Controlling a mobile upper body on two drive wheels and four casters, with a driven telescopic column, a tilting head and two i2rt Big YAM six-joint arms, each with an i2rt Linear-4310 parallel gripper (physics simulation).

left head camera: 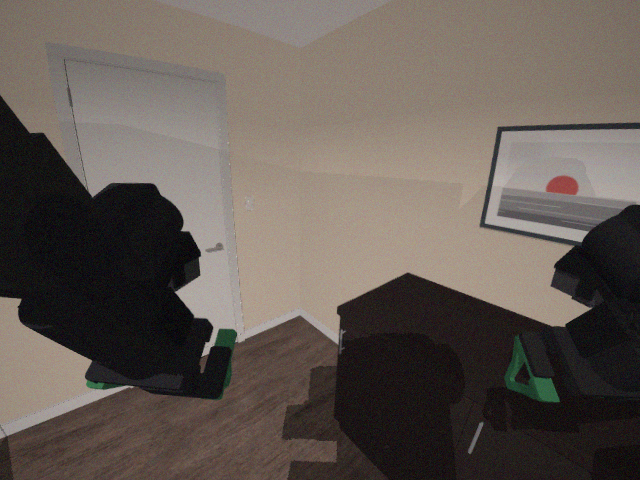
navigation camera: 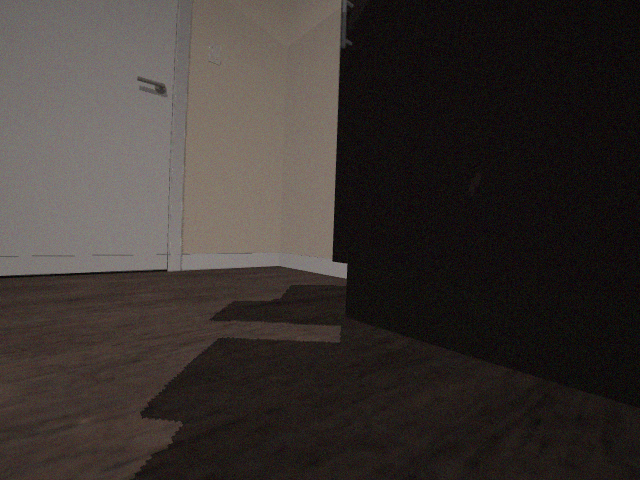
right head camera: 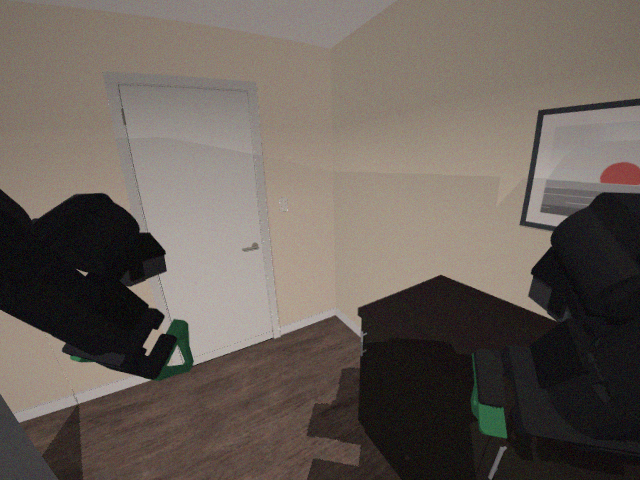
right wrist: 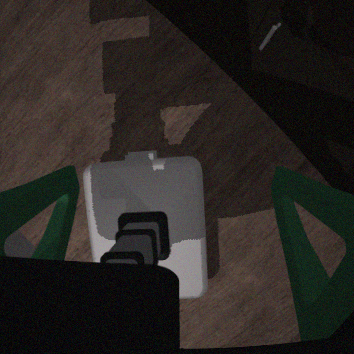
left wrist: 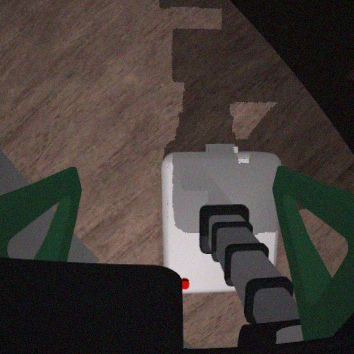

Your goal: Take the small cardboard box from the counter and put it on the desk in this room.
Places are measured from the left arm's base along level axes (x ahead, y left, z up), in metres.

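Pixels of known places: left gripper, between the fingertips: (left head camera: 191,377) (right head camera: 162,361) (left wrist: 176,177); right gripper, between the fingertips: (left head camera: 542,385) (right head camera: 520,414) (right wrist: 174,176).
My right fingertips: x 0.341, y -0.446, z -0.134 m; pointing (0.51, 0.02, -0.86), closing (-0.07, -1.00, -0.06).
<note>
Behind a point stands the place of what it marks.
The small cardboard box does not show in any view. A dark brown piece of furniture with metal handles (left head camera: 403,304) (right head camera: 439,307) (navigation camera: 465,232) {x 0.860, y -0.473, z -1.176 m} stands ahead to the right; I cannot tell whether it is the desk or the counter. My left gripper (left head camera: 162,379) (right head camera: 129,356) (left wrist: 176,177) {x 0.344, y -0.003, z -0.131 m} is open and empty, in the air over the floor left of that furniture. My right gripper (right wrist: 174,176) {x 0.341, y -0.446, z -0.134 m} is open and empty; in the head views it appears in front of the dark furniture, with its far finger hidden.
A white door (left head camera: 149,170) {x 1.592, y 0.903, z 0.076 m} (right head camera: 201,196) {x 1.623, y 0.867, z -0.060 m} (navigation camera: 82,155) {x 1.641, y 0.848, z -0.879 m} is at the left. A framed picture (left head camera: 563,217) {x 1.005, y -1.101, z -0.037 m} hangs on the right wall. My white base (left wrist: 220,195) {x 0.143, y -0.211, z -1.150 m} (right wrist: 150,190) {x 0.193, y -0.269, z -1.150 m} shows below the wrists. A grey surface (right head camera: 18,444) {x 0.396, y 0.960, z -0.799 m} is at the lower left.
</note>
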